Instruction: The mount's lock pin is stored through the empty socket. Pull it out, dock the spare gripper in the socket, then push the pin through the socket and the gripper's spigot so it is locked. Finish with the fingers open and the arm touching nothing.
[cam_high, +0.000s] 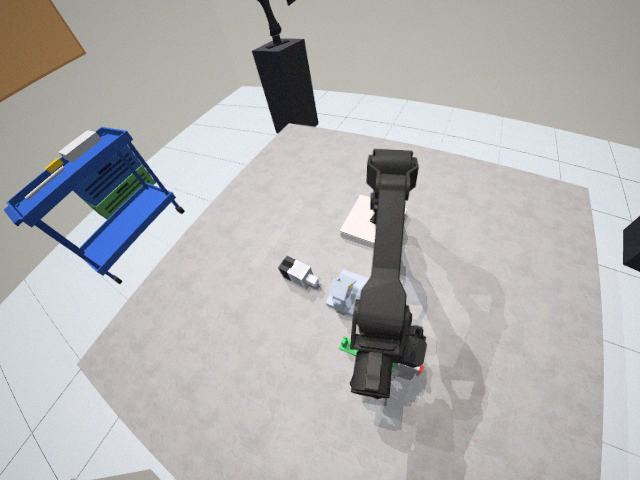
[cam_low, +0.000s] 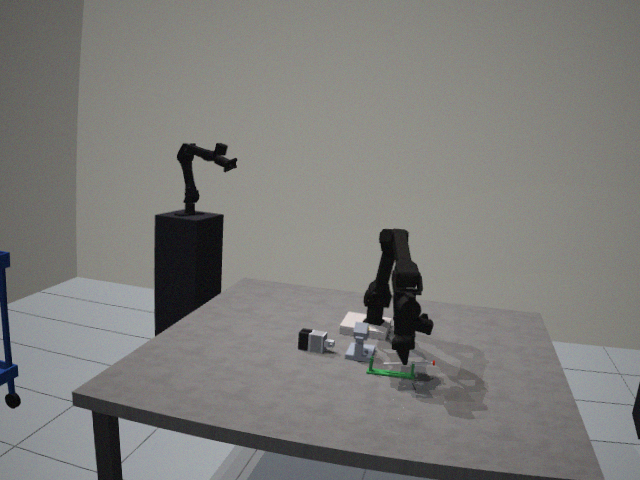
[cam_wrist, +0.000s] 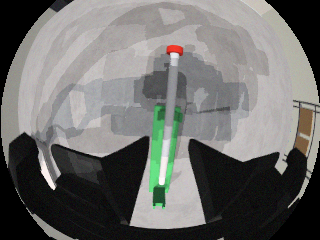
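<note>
The green cradle lies 40 mm to the right of my gripper tip, 20 mm below it and 10 mm ahead of it. Also, from my gripper tip: mount 160 mm to the right, 80 mm behind, 10 mm above; then spare gripper 300 mm to the right, 70 mm behind, 20 mm below.
</note>
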